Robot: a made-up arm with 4 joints. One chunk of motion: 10 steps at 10 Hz.
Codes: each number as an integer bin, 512 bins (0 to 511) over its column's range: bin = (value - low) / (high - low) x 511, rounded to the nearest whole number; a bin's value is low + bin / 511 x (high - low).
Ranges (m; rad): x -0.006..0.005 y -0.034..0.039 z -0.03..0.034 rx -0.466..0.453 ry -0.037..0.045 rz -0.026..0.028
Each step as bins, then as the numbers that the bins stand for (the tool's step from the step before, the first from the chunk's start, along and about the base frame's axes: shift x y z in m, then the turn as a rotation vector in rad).
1 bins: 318 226 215 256 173 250
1 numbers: 0.00085 -0.00171 -0.00307 -0.00560 -0.00924 0.00042
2 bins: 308 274 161 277 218 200
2 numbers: 0.00063 0.00514 -0.00984 0.03217 -0.00202 -0.00486
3 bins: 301 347 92 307 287 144
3 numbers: 0.00048 0.01557 -0.01848 0.08612 0.00905 -0.01078
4 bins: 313 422 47 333 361 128
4 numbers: 0.00074 0.02629 -0.02411 0.13288 0.02093 -0.01247
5 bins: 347 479 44 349 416 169
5 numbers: 0.00147 0.03443 -0.02449 0.16165 0.02976 -0.00814
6 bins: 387 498 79 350 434 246
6 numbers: 0.00233 0.03714 -0.02011 0.16345 0.03264 0.00000
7 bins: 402 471 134 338 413 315
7 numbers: 0.00265 0.03329 -0.01322 0.14187 0.02927 0.00729
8 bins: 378 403 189 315 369 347
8 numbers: 0.00214 0.02357 -0.00633 0.10051 0.02221 0.01067
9 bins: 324 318 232 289 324 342
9 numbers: 0.00097 0.01143 -0.00094 0.05375 0.01499 0.01014
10 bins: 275 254 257 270 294 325
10 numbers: -0.00008 0.00229 0.00219 0.01958 0.01018 0.00834
